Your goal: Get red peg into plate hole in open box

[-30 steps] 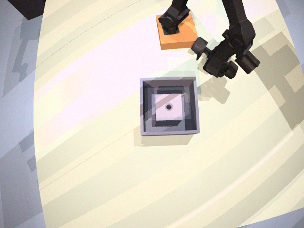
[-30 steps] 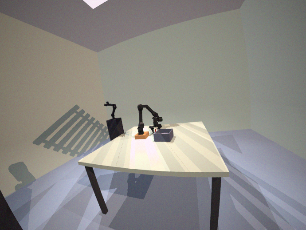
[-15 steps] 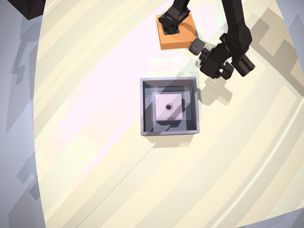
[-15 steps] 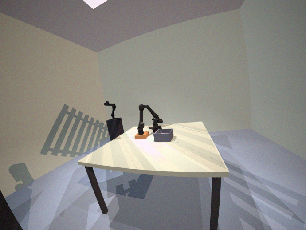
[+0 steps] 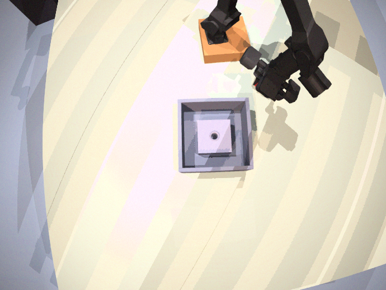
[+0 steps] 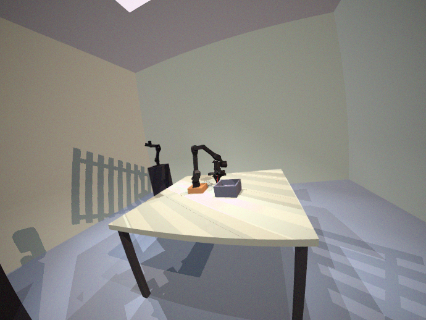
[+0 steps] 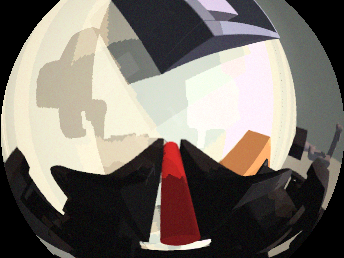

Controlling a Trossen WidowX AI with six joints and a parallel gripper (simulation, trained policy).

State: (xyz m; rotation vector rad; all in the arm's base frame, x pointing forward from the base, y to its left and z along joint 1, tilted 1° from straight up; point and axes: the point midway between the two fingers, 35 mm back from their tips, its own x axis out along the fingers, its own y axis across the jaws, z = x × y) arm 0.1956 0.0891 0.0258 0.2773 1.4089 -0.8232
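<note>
The plate lies 150 mm to the right of my gripper tip, 130 mm ahead of it and 10 mm below it. Round my gripper tip: red peg 30 mm above, 10 mm to the left; then grey box 150 mm to the right, 130 mm ahead, 20 mm below.
</note>
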